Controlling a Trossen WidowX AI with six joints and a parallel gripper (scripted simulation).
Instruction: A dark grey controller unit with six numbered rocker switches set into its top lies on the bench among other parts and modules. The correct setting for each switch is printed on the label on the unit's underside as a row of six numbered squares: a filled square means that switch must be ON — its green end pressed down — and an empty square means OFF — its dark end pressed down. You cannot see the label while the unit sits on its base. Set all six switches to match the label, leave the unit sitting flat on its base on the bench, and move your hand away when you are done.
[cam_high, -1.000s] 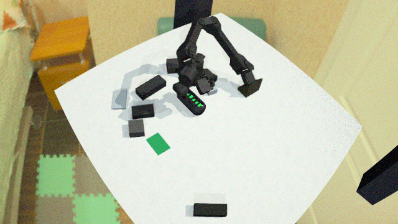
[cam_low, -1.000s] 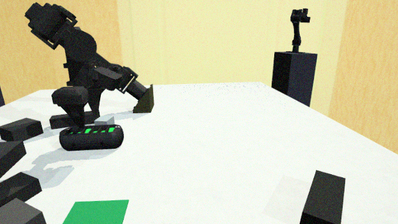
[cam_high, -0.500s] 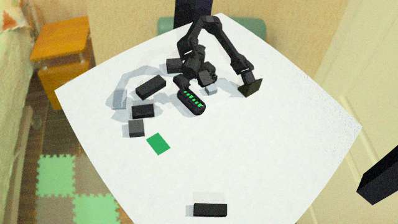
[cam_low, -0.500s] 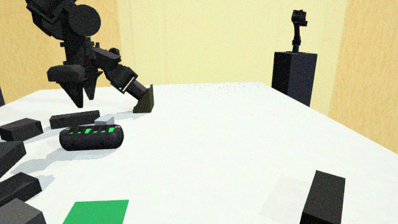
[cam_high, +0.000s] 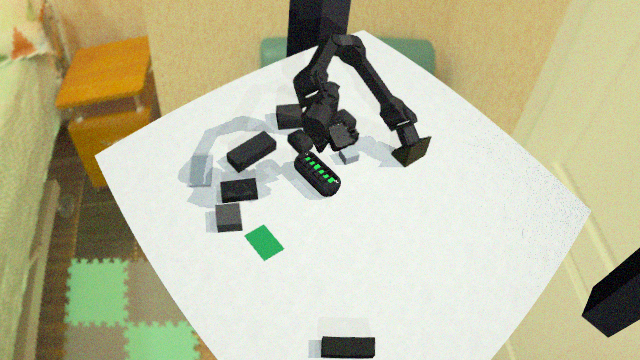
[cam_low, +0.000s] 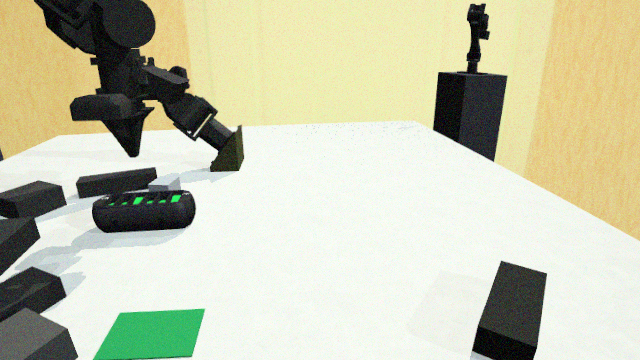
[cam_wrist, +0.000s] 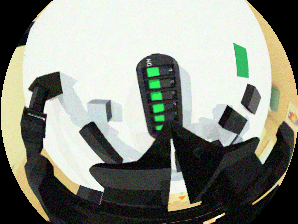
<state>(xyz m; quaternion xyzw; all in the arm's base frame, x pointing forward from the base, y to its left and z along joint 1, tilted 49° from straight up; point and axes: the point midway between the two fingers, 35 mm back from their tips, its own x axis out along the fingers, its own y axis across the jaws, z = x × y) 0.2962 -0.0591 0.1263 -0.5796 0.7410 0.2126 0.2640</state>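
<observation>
My gripper tip is now 13 cm past the small grey cube, 10 cm above it and 1 cm to the right of it. Round my gripper tip: green card (25 cm ahead, 12 cm below, 5 cm to the left); then light grey plate (26 cm to the right, 23 cm ahead, 11 cm below).
</observation>
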